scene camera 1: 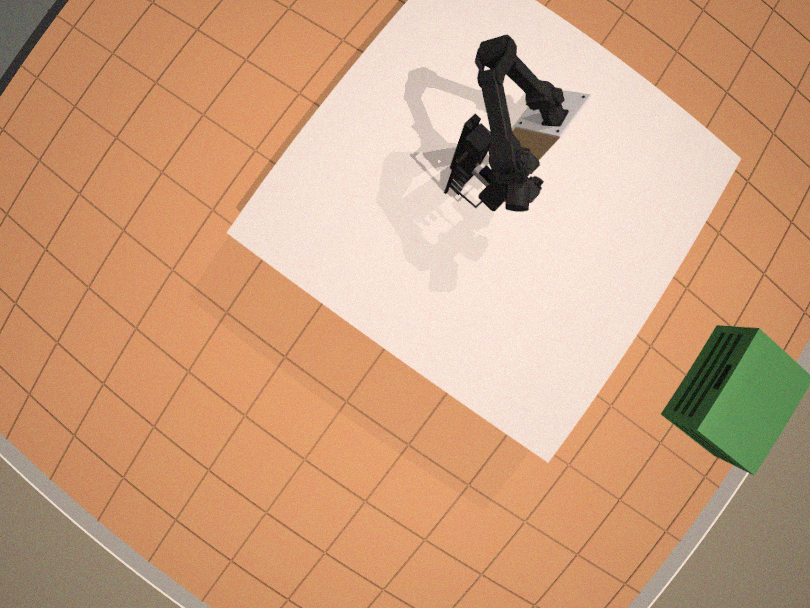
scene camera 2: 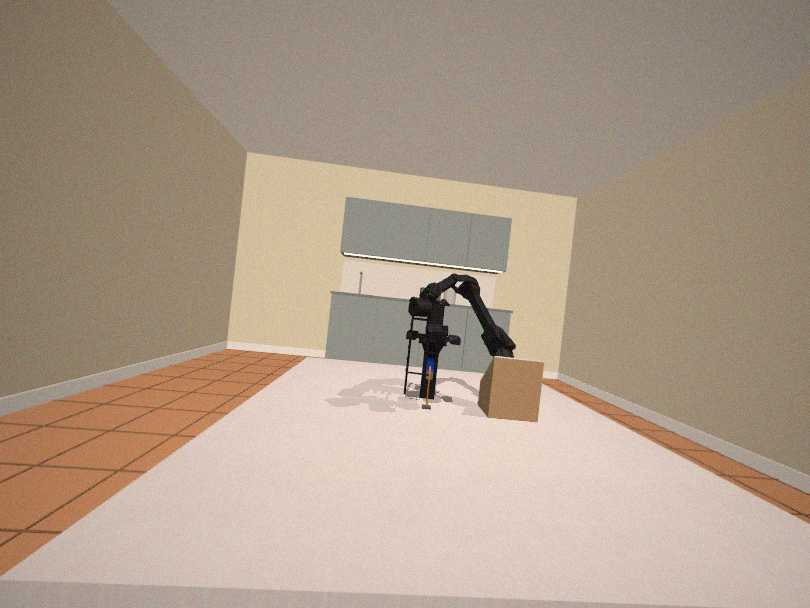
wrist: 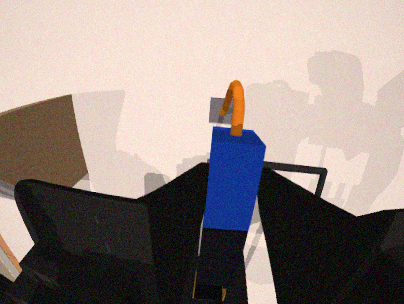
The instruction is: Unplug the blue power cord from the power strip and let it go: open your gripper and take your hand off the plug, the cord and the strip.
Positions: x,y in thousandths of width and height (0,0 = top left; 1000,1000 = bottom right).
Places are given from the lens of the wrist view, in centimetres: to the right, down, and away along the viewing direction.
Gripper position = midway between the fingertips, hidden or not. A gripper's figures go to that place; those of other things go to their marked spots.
my gripper (wrist: 578,574): 2, 1, 10
blue plug (wrist: 585,535): 2, 0, 9
